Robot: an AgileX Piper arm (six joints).
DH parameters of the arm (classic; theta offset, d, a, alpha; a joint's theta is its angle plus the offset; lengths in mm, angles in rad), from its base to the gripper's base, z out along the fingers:
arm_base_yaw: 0 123 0 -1.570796
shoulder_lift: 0.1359 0 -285.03 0
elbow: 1.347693 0 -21.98 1.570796
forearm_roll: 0 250.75 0 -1.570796
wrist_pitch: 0 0 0 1.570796
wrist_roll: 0 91 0 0
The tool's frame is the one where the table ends.
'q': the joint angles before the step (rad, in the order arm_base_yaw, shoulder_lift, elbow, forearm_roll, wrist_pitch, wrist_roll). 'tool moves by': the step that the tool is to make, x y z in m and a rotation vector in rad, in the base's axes. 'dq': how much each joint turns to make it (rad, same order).
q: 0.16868, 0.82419, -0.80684, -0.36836, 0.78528, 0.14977
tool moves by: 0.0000, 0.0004, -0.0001, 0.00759, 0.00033, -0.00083
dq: 0.00039, 0.00013, -0.00008, 0.00545, -0.00032, 0.00281
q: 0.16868, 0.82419, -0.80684, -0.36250, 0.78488, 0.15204
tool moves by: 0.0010, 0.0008, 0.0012, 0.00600, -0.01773, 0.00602
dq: 0.00052, -0.00012, 0.00008, 0.00169, -0.01912, 0.00226
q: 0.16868, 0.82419, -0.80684, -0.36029, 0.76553, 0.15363
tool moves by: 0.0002, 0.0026, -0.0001, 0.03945, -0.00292, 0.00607
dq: 0.00021, -0.00001, -0.00016, 0.03857, -0.00985, 0.00020
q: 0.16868, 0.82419, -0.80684, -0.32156, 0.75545, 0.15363
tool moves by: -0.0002, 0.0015, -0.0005, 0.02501, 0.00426, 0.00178
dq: 0.00000, 0.00007, 0.00005, 0.02540, -0.00012, 0.00005
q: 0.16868, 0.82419, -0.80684, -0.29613, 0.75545, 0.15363
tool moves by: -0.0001, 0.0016, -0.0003, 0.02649, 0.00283, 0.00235
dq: -0.00042, 0.00017, -0.00024, 0.02717, -0.00177, -0.00063
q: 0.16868, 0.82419, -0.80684, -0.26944, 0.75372, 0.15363
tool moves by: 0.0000, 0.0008, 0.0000, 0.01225, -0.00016, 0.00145
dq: 0.00024, -0.00002, -0.00015, 0.01191, -0.00207, 0.00026
